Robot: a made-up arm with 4 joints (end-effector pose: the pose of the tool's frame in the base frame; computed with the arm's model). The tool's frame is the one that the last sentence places.
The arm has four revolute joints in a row. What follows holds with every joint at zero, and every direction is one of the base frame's. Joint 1 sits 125.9 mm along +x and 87.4 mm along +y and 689.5 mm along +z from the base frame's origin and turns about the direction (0.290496, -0.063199, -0.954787), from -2.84 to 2.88 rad. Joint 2 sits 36.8 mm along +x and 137.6 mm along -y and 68 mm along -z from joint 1 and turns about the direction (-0.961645, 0.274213, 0.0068), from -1.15 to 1.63 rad. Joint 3 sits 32.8 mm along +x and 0.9 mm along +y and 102.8 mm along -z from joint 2 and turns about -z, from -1.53 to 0.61 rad. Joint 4 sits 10.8 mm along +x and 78.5 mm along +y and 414.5 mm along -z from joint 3 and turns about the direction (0.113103, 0.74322, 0.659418), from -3.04 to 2.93 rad. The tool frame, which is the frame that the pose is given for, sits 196.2 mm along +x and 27.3 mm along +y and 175 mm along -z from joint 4; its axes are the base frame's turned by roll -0.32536, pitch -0.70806 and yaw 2.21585 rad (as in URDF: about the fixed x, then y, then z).
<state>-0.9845 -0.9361 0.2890 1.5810</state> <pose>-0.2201 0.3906 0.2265 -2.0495 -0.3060 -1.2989</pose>
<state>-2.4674 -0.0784 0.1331 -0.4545</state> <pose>0.2795 0.1526 -0.0532 -0.6636 -0.3065 -2.1623</pose>
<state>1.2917 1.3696 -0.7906 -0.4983</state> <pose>-0.3900 -0.0204 0.0600 0.7404 -0.0134 1.2792</pose>
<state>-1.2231 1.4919 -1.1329 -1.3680</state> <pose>0.7389 -0.1384 0.5439 0.1495 -0.6760 -2.3171</pose>
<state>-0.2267 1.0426 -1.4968 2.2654</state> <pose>0.1503 -0.6828 0.5847 -1.5110 -2.2261 0.7880</pose>
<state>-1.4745 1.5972 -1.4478 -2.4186</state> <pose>0.6783 0.1167 0.7501 0.0321 0.2406 -2.0872</pose>
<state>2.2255 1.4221 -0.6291 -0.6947</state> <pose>-0.2477 0.4968 0.1214 0.5886 -0.2942 0.3662</pose>
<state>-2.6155 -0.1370 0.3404 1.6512</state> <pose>0.3985 -0.2433 0.0720 -0.7231 -2.3323 -0.6211</pose>
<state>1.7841 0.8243 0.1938 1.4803</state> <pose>-0.0355 0.5072 -0.0530 1.6817 -1.1593 0.1981</pose>
